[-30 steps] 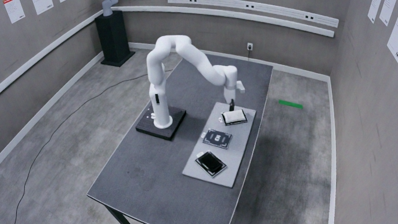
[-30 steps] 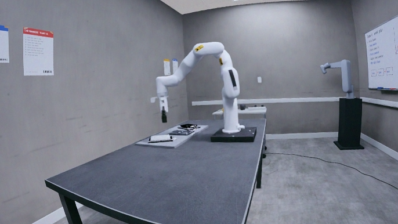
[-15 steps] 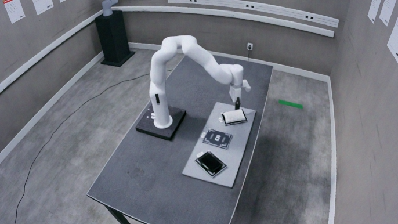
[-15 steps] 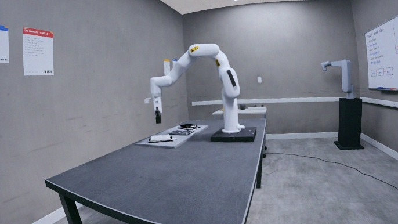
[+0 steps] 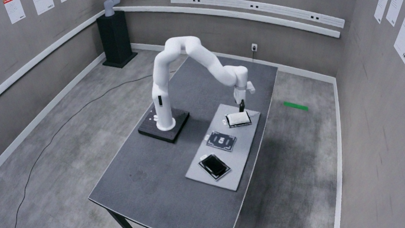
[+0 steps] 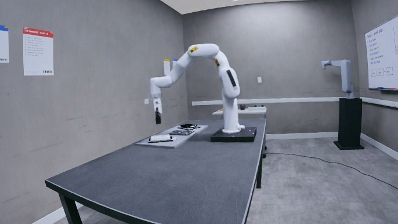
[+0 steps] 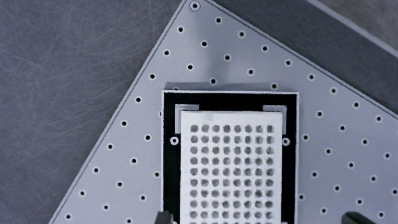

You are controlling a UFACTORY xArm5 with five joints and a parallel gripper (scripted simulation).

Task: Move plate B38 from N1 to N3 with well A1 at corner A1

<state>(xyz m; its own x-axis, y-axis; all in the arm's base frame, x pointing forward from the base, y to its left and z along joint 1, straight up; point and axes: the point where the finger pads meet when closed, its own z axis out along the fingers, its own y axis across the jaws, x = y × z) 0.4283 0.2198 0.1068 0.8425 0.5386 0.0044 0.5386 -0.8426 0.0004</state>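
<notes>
Now: hand 110 mm above the white plate. The rest, counted from my hand: dark-framed nest 120 mm below; then black plate 410 mm to the right, 110 mm below, 20 mm behind.
</notes>
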